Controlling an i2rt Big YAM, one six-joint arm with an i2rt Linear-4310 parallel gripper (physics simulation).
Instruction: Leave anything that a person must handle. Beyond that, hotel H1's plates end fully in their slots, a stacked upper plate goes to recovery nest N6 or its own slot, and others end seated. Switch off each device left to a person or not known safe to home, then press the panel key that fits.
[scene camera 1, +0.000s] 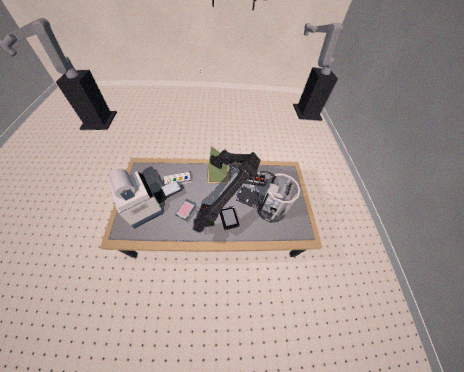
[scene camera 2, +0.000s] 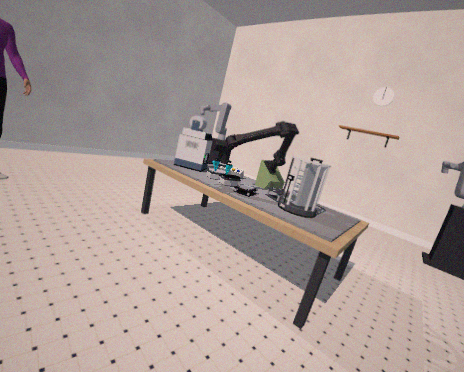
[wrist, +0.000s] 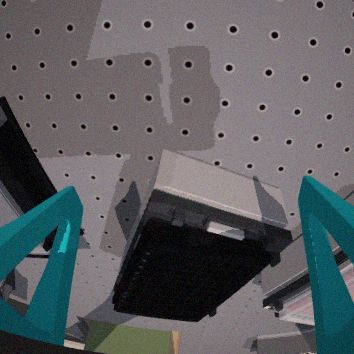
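Note:
My gripper is open, its teal fingertips apart on either side of a pale block with a black, ribbed top. Nothing is held. In scene camera 1 the arm hides the fingers. A pink plate lies on a flat grey nest beside the block. A black-framed nest is on the block's other side. The clear, round plate hotel stands upright on the table. A key panel has several coloured keys. Slot and nest labels cannot be read.
A white instrument stands at the table's left end, with a pale plate near it. A green sloped board stands near the arm's base. A black device and a unit with red lights are near the hotel. A person is at left.

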